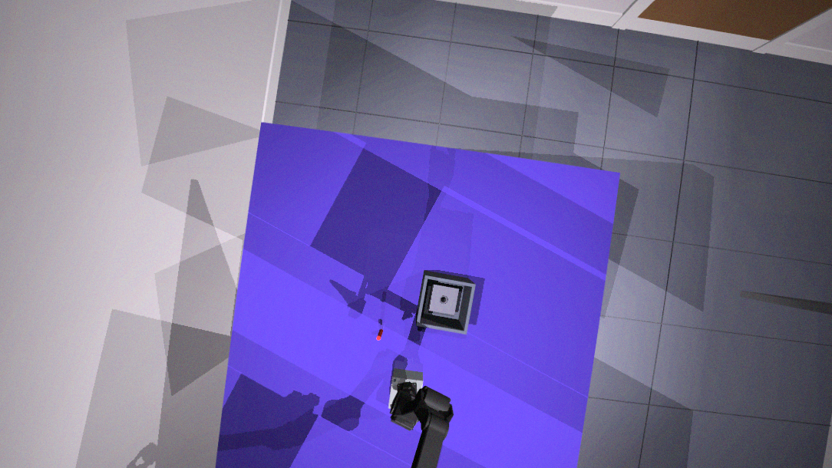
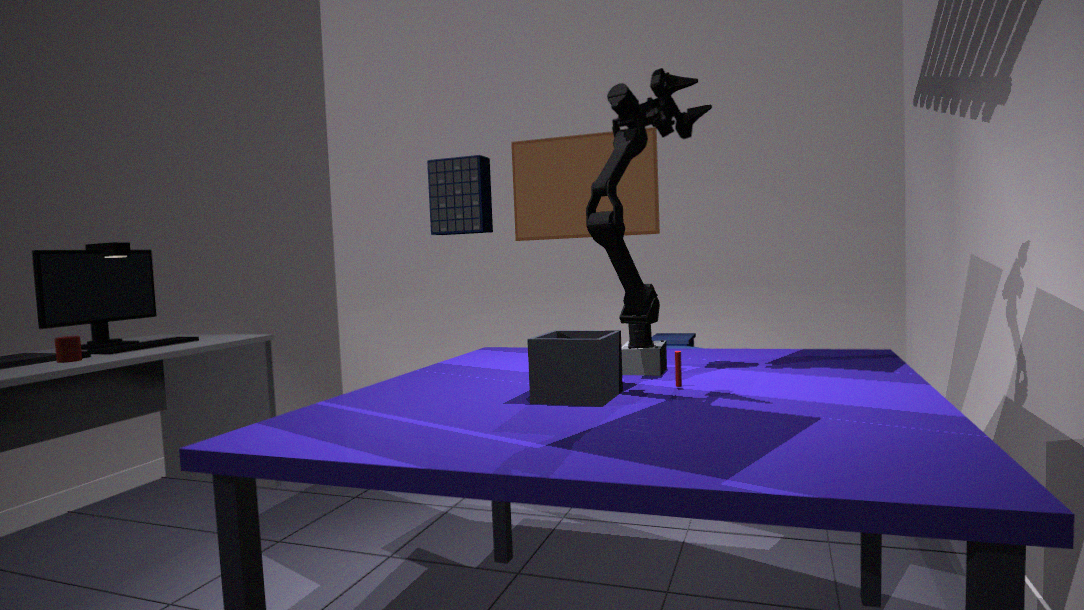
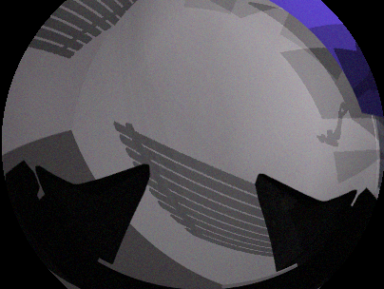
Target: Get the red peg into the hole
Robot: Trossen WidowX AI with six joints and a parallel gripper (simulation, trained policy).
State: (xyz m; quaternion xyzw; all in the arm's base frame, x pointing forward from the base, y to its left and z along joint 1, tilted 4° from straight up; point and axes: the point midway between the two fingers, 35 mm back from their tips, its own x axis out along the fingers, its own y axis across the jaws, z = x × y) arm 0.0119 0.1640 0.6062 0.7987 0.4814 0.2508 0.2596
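The red peg lies 130 mm ahead of my gripper tip, 90 mm to the right of it and 650 mm below it. Also, from my gripper tip: plate 240 mm ahead, 310 mm to the right, 640 mm below.
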